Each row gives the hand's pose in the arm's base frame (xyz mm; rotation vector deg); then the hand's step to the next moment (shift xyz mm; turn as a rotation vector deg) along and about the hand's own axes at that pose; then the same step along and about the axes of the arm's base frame.
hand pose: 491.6 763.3 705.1 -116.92 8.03 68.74
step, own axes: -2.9 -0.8 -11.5 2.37 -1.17 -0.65
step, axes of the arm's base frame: 6.9 -7.7 5.9 2.29 1.04 -1.05
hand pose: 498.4 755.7 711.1 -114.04 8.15 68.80
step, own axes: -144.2 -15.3 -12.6 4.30 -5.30 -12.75
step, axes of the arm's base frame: -62.7 -39.4 125.3 13.71 -3.75 2.67
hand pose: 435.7 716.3 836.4 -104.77 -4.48 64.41
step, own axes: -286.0 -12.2 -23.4 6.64 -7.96 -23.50
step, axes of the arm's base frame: -142.7 -148.5 200.2 23.83 -8.52 4.42
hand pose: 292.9 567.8 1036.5 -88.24 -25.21 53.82
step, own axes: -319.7 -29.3 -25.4 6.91 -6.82 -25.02
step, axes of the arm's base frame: -165.5 -245.9 126.0 24.88 -9.54 3.18
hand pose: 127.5 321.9 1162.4 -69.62 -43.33 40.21
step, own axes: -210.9 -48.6 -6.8 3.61 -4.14 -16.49
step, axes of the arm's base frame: -111.5 -184.7 18.6 15.84 -6.97 1.62
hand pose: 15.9 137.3 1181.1 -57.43 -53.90 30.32
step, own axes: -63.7 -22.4 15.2 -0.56 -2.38 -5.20
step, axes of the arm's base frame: -46.6 -51.0 -3.4 4.08 -3.97 0.76
